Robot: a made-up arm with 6 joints. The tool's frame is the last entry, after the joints.
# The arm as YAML. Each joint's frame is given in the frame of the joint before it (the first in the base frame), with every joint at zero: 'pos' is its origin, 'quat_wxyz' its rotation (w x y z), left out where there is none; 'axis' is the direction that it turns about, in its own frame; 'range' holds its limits. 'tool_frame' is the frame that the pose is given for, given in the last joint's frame.
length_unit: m
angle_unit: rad
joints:
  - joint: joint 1
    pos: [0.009, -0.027, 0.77]
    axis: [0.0, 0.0, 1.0]
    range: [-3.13, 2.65]
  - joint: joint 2
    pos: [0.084, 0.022, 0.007]
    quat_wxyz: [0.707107, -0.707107, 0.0, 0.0]
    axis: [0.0, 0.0, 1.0]
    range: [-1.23, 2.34]
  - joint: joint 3
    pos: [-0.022, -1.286, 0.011]
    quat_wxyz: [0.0, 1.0, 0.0, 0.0]
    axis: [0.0, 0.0, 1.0]
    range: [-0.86, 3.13]
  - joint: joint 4
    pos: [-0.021, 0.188, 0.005]
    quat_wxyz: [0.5, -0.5, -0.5, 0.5]
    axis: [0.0, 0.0, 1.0]
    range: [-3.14, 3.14]
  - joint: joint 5
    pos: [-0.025, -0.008, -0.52]
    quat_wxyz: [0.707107, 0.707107, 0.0, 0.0]
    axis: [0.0, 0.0, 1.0]
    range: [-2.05, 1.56]
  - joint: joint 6
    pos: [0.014, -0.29, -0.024]
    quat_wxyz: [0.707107, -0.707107, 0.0, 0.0]
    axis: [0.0, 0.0, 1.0]
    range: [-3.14, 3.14]
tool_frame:
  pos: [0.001, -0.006, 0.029]
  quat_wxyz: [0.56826, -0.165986, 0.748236, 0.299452]
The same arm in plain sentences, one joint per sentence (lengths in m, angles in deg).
The arm has six revolute joints in a row. What follows holds with every joint at zero, and every direction is one of the base frame's. The first joint is mounted 0.0090 m along +x and 0.0270 m along -y and 0.7700 m along +z from the base frame's origin and turns about +z, from -179.34 to 151.83 deg. The second joint is mounted 0.0840 m along +x and 0.0220 m along +y and 0.0070 m along +z from the first joint and turns about +y, from -70.47 to 134.07 deg. The third joint is mounted 0.0220 m along -x and 0.0110 m along +y and 1.2860 m along +z from the second joint and turns about -y, from -49.27 to 179.34 deg. The fourth joint is mounted 0.0210 m along -x and 0.0050 m along -y and 0.1880 m along +z from the third joint and turns about -x, from -179.91 to 179.91 deg. The fifth joint is mounted 0.5200 m along +x and 0.0080 m along -y and 0.0250 m along -z from the fourth joint and turns about -y, from -117.46 to 89.38 deg. The sixth joint is mounted 0.2900 m along +x and 0.0240 m along +y and 0.0140 m along +z from the fifth joint and turns about -x, from -179.91 to 179.91 deg. The tool frame, which is the frame that the pose is given for, is mounted 0.0290 m along -x and 0.0060 m along -y and 0.0010 m along +z from the sixth joint; its axes are the base frame's turned by roll -38.09, pitch 17.40 and yaw 5.53 deg (as in URDF: about the fixed x, then y, then z).
